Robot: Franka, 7 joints.
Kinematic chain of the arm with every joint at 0, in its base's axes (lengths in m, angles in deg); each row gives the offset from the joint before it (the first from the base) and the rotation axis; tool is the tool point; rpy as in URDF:
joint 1: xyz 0 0 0.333 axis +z
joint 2: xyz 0 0 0 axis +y
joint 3: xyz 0 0 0.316 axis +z
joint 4: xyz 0.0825 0 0 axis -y
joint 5: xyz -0.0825 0 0.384 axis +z
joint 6: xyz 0 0 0 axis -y
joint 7: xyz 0.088 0 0 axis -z
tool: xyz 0 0 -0.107 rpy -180 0 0
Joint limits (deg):
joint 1: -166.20..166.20
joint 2: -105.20..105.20
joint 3: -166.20..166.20
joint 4: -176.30..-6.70
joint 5: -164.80..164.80
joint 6: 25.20..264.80
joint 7: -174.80..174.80
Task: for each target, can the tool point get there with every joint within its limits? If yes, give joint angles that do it. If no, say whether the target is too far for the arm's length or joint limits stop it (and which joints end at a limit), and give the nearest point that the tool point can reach.
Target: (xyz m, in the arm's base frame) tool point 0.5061 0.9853 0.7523
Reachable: no: too far | nearest point 0.3666 0.7137 0.6367 | short by 0.326 m
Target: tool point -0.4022 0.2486 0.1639
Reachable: yes | joints 81.84 79.81 53.67 -138.46 -43.84 234.26 -1.56
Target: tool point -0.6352 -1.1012 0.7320
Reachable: no: too far | nearest point -0.4090 -0.7090 0.5899 | short by 0.475 m
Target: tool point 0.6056 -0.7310 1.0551
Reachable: no: too far | nearest point 0.4356 -0.5258 0.8524 | short by 0.335 m
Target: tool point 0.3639 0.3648 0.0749
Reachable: yes | joints 52.38 55.62 6.59 -116.57 -117.69 50.18 -29.19
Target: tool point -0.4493 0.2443 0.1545
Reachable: yes | joints -127.77 82.38 -74.71 -130.54 108.73 119.07 -45.81
